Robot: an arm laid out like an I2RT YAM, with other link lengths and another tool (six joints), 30 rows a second.
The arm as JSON. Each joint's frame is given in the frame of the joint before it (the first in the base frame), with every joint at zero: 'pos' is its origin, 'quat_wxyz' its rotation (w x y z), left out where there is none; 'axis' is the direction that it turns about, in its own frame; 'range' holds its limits. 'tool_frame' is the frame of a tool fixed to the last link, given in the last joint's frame.
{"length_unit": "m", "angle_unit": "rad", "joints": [
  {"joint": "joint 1", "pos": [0.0, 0.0, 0.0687], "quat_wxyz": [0.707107, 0.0, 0.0, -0.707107], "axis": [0.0, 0.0, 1.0], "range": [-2.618, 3.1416]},
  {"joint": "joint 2", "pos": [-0.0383, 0.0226, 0.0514], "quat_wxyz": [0.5, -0.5, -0.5, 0.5], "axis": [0.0, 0.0, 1.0], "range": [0.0, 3.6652]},
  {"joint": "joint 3", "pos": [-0.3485, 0.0, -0.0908], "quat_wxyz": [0.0, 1.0, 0.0, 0.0], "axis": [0.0, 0.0, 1.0], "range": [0.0, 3.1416]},
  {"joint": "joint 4", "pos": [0.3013, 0.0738, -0.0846], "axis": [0.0, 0.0, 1.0], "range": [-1.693, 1.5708]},
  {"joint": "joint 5", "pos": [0.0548, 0.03, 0.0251], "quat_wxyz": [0.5, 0.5, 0.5, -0.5], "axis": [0.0, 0.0, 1.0], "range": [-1.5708, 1.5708]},
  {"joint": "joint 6", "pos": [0.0, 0.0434, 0.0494], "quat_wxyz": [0.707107, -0.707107, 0.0, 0.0], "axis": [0.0, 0.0, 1.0], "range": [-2.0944, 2.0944]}
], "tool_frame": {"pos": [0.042, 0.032, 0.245], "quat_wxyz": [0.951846, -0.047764, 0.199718, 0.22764]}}
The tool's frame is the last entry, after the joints.
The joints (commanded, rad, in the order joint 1, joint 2, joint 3, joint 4, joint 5, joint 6), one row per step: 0.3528 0.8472 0.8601 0.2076 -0.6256 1.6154; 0.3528 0.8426 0.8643 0.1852 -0.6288 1.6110; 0.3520 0.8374 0.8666 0.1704 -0.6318 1.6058; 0.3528 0.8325 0.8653 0.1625 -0.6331 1.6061; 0.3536 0.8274 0.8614 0.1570 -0.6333 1.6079; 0.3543 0.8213 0.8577 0.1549 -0.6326 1.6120; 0.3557 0.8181 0.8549 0.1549 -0.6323 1.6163; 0.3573 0.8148 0.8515 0.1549 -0.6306 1.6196; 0.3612 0.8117 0.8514 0.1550 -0.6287 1.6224; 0.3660 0.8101 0.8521 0.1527 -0.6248 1.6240; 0.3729 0.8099 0.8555 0.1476 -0.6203 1.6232; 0.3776 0.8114 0.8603 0.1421 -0.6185 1.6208; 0.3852 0.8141 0.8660 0.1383 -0.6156 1.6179
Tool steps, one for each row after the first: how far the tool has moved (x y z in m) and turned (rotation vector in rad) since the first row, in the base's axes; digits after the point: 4 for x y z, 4 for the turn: -0.0016 0.0004 -0.0024 -0.0077 0.0089 0.0024; -0.0035 0.0004 -0.0035 -0.0136 0.0112 0.0036; -0.0051 0.0005 -0.0049 -0.0152 0.0154 0.0058; -0.0063 0.0003 -0.0071 -0.0157 0.0209 0.0071; -0.0078 -0.0003 -0.0078 -0.0133 0.0241 0.0078; -0.0088 -0.0003 -0.0084 -0.0108 0.0273 0.0096; -0.0095 -0.0005 -0.0093 -0.0087 0.0302 0.0101; -0.0113 -0.0002 -0.0083 -0.0059 0.0297 0.0126; -0.0122 0.0003 -0.0079 -0.0043 0.0313 0.0139; -0.0134 0.0015 -0.0072 -0.0045 0.0324 0.0162; -0.0141 0.0027 -0.0064 -0.0063 0.0325 0.0187; -0.0153 0.0046 -0.0050 -0.0077 0.0311 0.0230
